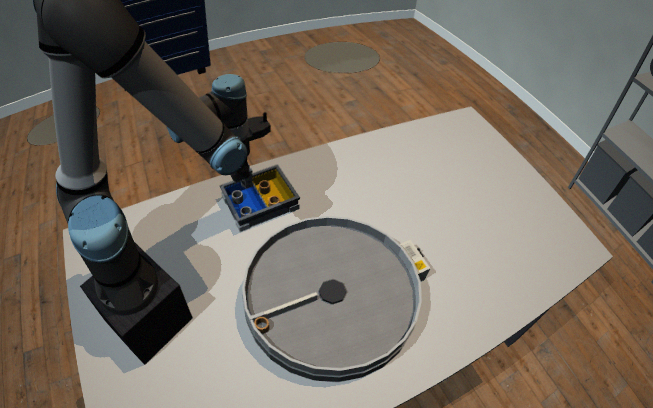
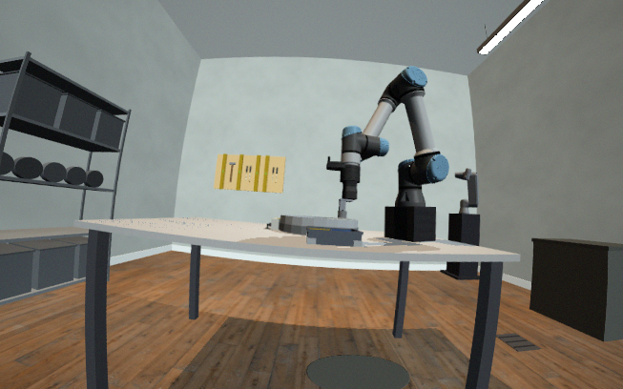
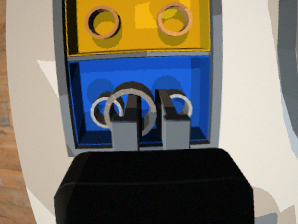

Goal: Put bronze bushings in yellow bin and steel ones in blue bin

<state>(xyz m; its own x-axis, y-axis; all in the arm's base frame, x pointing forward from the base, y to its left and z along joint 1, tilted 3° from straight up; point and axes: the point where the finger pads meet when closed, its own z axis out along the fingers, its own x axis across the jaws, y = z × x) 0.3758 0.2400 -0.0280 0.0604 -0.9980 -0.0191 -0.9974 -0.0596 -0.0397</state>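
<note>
The bin is 30 mm ahead of my hand, 10 mm to the left of it and 90 mm below it. The rest, counted from my hand: round grey turntable: 80 mm ahead, 360 mm to the right, 60 mm below.
</note>
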